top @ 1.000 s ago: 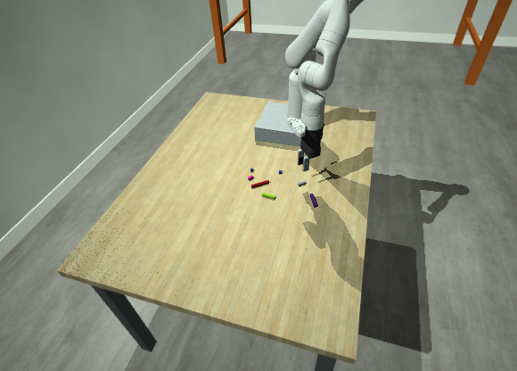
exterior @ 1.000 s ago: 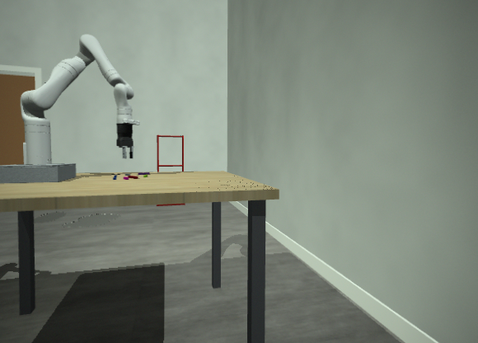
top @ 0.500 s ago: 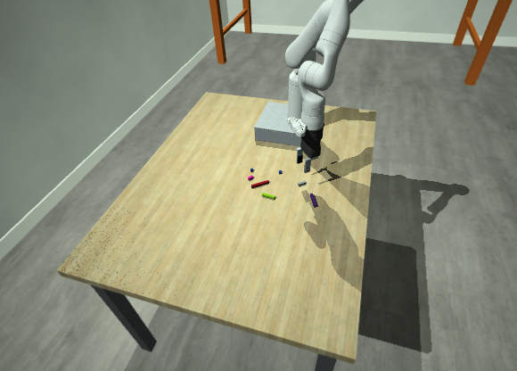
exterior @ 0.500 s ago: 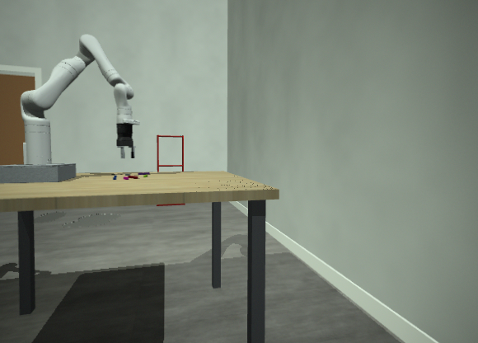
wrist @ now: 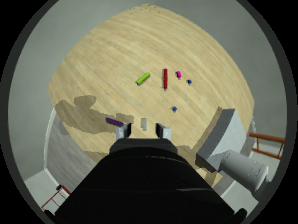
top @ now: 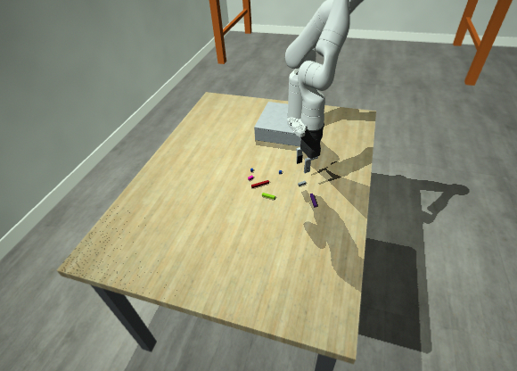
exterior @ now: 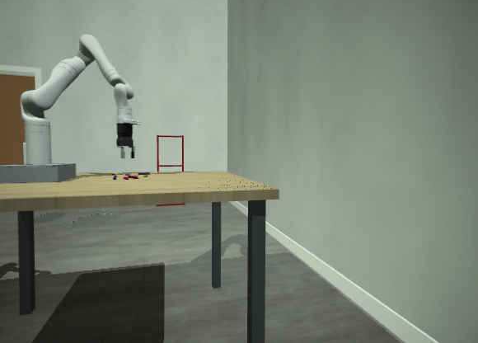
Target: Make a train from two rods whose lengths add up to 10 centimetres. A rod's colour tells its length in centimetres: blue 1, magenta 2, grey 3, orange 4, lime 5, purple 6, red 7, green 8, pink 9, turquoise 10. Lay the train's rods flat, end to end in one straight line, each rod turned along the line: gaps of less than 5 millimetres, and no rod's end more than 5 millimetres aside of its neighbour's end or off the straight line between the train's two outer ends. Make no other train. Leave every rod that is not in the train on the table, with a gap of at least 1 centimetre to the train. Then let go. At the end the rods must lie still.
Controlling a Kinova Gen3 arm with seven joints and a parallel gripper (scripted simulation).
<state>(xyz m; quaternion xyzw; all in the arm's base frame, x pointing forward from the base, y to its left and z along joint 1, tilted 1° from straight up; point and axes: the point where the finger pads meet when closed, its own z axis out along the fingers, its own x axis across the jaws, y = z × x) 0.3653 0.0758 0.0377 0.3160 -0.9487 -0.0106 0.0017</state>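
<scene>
My gripper is now 30 mm short of the red rod, 160 mm to the left of it and 100 mm above it. Round my hand: grey rod: 100 mm below; then purple rod: 80 mm ahead, 50 mm to the left, 100 mm below; then lime rod: 90 mm ahead, 110 mm to the right, 100 mm below.
</scene>
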